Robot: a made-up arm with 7 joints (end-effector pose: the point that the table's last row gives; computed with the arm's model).
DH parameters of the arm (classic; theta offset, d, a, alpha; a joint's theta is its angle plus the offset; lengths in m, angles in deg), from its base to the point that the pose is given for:
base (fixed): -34.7 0 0.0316 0
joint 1: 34.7 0.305 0.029 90
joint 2: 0 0.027 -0.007 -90
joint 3: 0 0.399 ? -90
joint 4: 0 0.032 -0.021 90
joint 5: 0 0.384 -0.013 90
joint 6: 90 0.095 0.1 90
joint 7: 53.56 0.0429 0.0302 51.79
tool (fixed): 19.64 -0.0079 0 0
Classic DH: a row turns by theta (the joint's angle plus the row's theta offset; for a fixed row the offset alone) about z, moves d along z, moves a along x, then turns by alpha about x.
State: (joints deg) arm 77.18 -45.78 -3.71 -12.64 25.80 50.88 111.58
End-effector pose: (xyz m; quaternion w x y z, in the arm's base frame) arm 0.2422 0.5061 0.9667 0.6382 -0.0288 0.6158 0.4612
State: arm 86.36 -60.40 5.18 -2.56 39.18 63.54 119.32
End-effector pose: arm 0.1777 0.7377 0.7266 0.3551 -0.0792 0.7894 0.4945
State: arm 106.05 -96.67 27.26 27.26 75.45 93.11 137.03
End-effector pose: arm -0.2027 0.6950 -0.0286 0.1934 -0.0692 -0.9785 0.0197
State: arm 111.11 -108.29 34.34 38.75 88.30 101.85 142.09
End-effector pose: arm -0.2805 0.4878 -0.1882 0.2108 -0.1887 -0.9192 0.2739
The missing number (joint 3, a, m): 0.024
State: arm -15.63 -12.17 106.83 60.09 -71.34 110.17 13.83
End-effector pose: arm 0.0791 0.1706 1.0743 0.7940 0.0060 -0.5617 -0.2323
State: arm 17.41 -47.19 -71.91 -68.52 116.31 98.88 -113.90
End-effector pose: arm 0.3247 0.3395 0.8605 0.3155 -0.0346 -0.7879 -0.5278
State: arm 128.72 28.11 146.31 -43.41 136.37 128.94 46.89
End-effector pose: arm 0.2987 -0.1443 1.0026 0.8394 0.4951 -0.2242 0.0022
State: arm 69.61 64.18 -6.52 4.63 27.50 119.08 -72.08
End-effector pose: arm -0.0861 -0.7104 0.5687 0.3034 0.6910 0.0412 -0.6548
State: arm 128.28 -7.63 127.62 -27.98 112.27 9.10 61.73
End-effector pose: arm 0.0783 0.2014 1.1523 0.8073 -0.2468 0.2022 -0.4964
